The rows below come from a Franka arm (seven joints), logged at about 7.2 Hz.
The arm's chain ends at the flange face. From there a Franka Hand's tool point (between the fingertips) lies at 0.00 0.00 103.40 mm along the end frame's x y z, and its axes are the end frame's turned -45 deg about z.
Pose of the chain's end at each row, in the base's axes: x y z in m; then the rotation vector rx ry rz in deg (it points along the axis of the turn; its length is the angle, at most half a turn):
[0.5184 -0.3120 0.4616 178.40 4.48 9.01]
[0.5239 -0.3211 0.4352 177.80 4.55 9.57]
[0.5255 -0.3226 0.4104 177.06 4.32 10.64]
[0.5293 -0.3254 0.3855 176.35 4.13 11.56]
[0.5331 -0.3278 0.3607 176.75 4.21 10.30]
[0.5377 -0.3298 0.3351 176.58 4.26 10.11]
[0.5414 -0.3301 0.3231 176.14 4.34 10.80]
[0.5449 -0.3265 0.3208 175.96 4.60 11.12]
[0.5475 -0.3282 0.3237 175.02 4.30 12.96]
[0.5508 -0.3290 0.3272 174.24 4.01 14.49]
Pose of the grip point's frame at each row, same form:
[0.5289 -0.3141 0.3588 161.24 71.58 7.45]
[0.5351 -0.3242 0.3325 160.59 71.38 7.63]
[0.5380 -0.3269 0.3078 159.82 70.81 8.20]
[0.5429 -0.3309 0.2831 159.10 70.31 8.65]
[0.5452 -0.3327 0.2581 159.67 70.64 7.70]
[0.5496 -0.3351 0.2325 159.55 70.64 7.43]
[0.5542 -0.3360 0.2207 159.00 70.50 7.83]
[0.5581 -0.3327 0.2184 158.68 70.64 8.03]
[0.5629 -0.3358 0.2217 157.61 69.87 9.22]
[0.5680 -0.3378 0.2256 156.74 69.19 10.22]

